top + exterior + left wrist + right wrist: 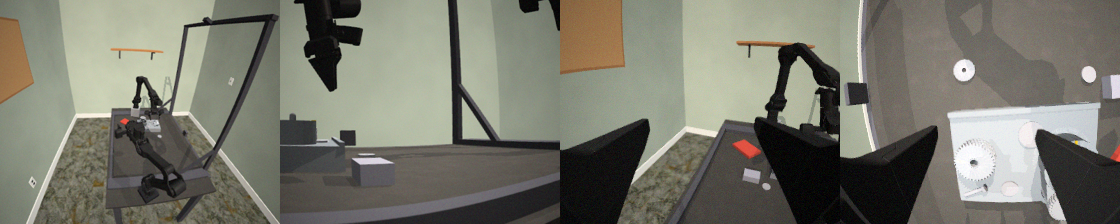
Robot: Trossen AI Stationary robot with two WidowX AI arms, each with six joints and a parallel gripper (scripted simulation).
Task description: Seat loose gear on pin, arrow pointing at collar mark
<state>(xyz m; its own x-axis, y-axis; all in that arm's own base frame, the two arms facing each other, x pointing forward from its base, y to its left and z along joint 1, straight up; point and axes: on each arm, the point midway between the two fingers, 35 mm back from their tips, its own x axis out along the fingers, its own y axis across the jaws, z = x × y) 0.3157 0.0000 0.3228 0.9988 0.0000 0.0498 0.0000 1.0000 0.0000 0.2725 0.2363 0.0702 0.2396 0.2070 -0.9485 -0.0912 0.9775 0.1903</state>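
My right gripper is now 4 cm past the white toothed gear, 5 cm to the left of it and 12 cm above it. The rest, counted from my right hand: pale grey block (23 cm ahead, 3 cm to the left, 16 cm below).
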